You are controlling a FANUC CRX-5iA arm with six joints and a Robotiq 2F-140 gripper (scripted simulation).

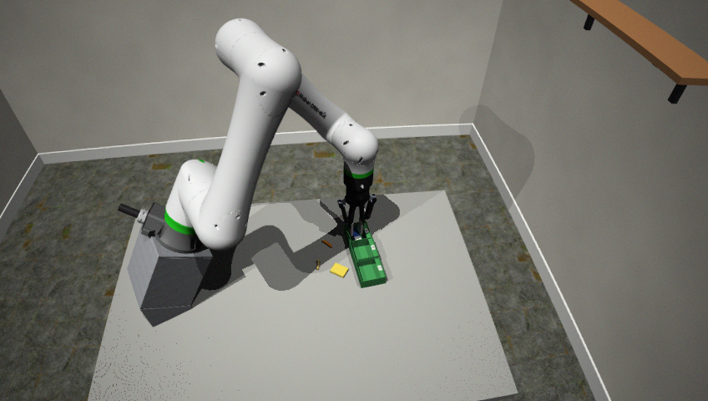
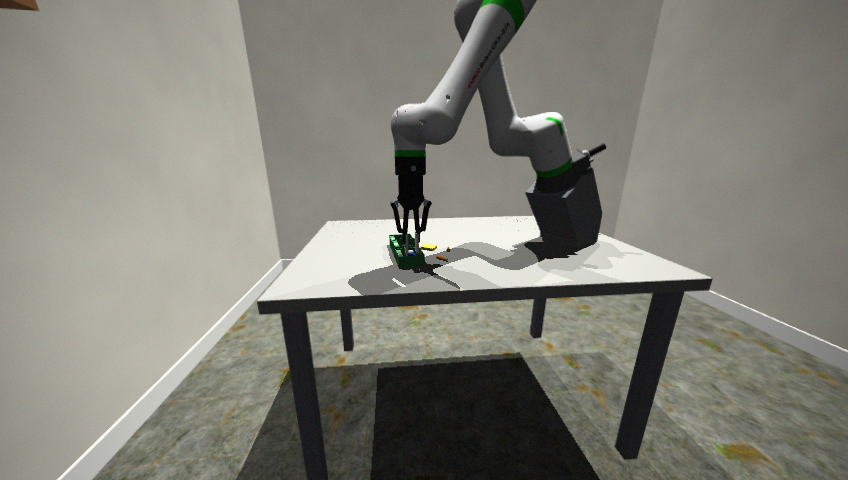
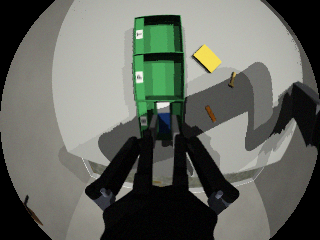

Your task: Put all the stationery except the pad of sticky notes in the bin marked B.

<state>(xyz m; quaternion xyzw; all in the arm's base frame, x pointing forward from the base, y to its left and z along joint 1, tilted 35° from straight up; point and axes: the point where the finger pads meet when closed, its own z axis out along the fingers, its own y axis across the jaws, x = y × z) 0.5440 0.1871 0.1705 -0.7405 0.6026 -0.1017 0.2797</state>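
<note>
Right now the white eraser is 4 cm below my hand and 1 cm to the right of it. From my hand the other things lie so: sticky notes (15 cm to the right, 6 cm below, 5 cm behind); grey-white object (5 cm below, 1 cm to the left); tan piece (12 cm to the right, 12 cm behind, 6 cm below).
</note>
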